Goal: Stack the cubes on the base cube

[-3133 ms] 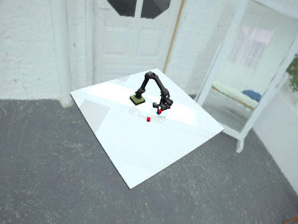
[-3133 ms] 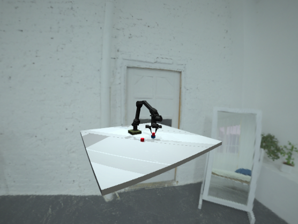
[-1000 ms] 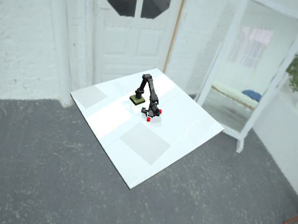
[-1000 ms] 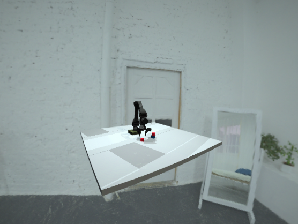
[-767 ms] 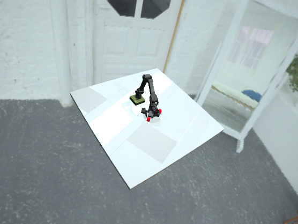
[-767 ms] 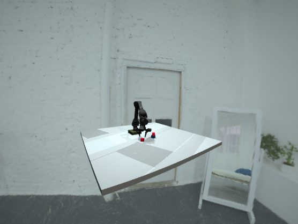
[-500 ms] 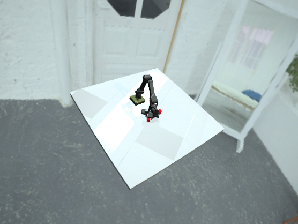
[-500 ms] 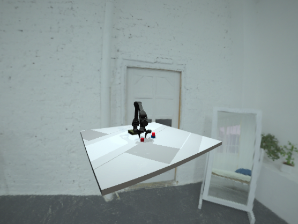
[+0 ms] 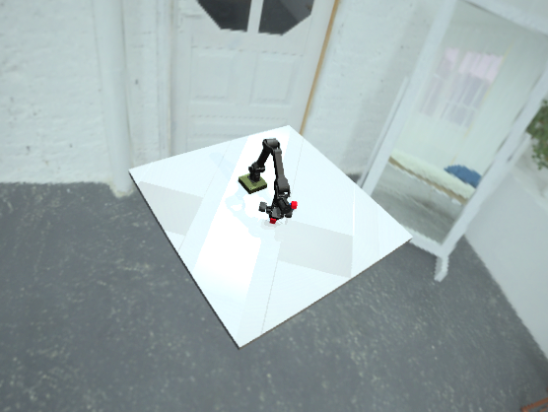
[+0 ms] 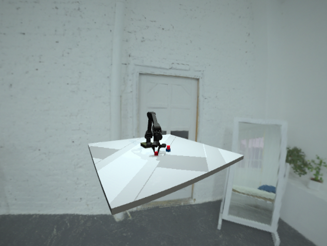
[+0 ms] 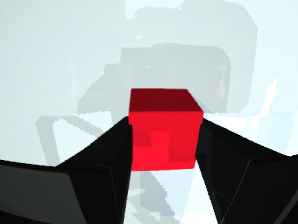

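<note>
Now: the blue cube 170 mm to the left of my gripper tip and 40 mm behind it.
</note>
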